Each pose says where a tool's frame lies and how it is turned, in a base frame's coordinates. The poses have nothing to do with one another.
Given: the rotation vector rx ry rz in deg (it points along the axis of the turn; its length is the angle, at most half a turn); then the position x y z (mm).
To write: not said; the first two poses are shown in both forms.
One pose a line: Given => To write
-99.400 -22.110 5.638 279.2 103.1 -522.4 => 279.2 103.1 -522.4 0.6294 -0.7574 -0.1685 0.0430
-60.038 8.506 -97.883 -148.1 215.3 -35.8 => -148.1 215.3 -35.8 0.5362 -0.4401 0.0624 -0.7175
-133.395 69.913 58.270 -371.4 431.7 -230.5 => -371.4 431.7 -230.5 0.1609 -0.8153 0.4273 0.3561
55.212 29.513 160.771 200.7 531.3 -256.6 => 200.7 531.3 -256.6 0.0651 0.3193 0.1707 0.9299
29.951 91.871 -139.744 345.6 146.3 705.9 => 345.6 146.3 705.9 0.0880 0.1756 0.5386 -0.8193
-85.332 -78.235 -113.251 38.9 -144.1 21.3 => 38.9 -144.1 21.3 0.1569 -0.5204 -0.4771 -0.6906
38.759 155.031 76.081 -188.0 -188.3 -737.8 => -188.0 -188.3 -737.8 0.0263 0.2189 0.8756 0.4297
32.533 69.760 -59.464 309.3 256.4 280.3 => 309.3 256.4 280.3 0.6609 0.2510 0.5383 -0.4588
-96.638 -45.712 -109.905 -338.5 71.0 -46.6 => -338.5 71.0 -46.6 0.2307 -0.6133 -0.2901 -0.6975
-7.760 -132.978 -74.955 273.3 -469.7 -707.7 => 273.3 -469.7 -707.7 0.2348 -0.0494 -0.8457 -0.4767
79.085 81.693 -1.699 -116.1 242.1 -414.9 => -116.1 242.1 -414.9 0.5467 0.5823 0.6015 -0.0125
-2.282 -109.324 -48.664 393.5 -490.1 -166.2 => 393.5 -490.1 -166.2 0.5024 -0.0165 -0.7898 -0.3516
